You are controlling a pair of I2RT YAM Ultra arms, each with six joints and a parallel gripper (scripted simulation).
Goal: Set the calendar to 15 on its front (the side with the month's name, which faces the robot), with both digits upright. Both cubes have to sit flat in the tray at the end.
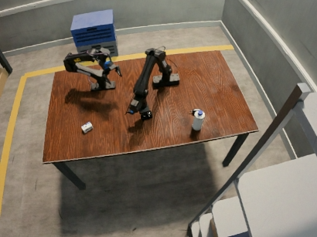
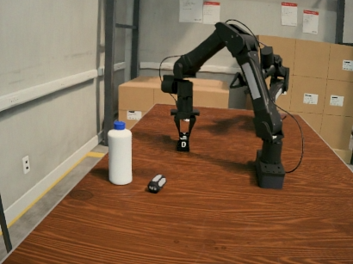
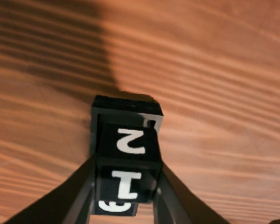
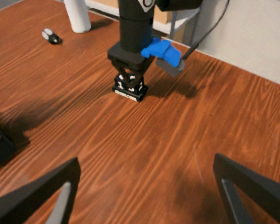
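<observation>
Now: the black calendar tray 40 mm below my left hand and 20 mm to the left of it. The rest, counted from my left hand: white bottle 350 mm to the left, 110 mm ahead, 40 mm above.
</observation>
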